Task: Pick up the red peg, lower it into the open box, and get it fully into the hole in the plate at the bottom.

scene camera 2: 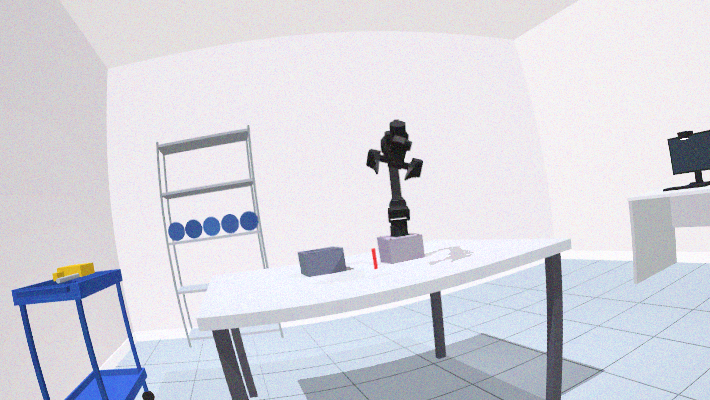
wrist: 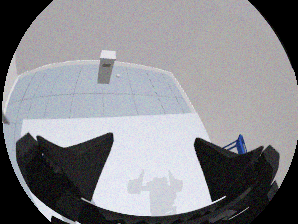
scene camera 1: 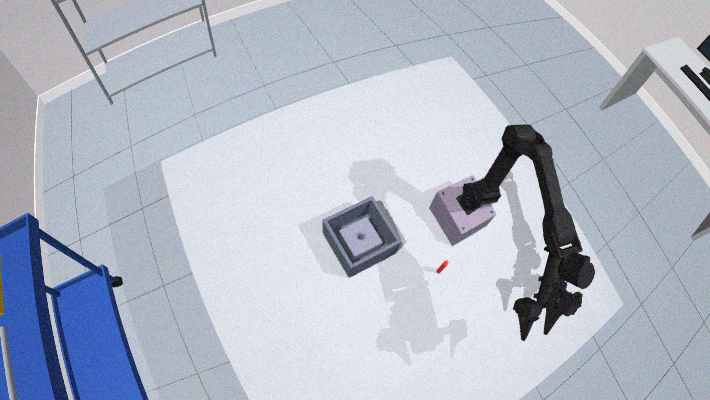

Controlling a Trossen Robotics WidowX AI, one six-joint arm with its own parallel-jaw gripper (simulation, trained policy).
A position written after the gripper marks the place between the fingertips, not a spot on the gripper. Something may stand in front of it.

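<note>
Scene camera 1 shows the gripper (scene camera 1: 534, 337) and a plate (scene camera 1: 360, 239). In scene camera 2 the gripper appears at (scene camera 2: 391, 176); scene camera 2 does not show the plate, hidden by a grey box. The wrist view has the gripper at (wrist: 155, 140), while the plate is out of frame in the wrist view.
</note>
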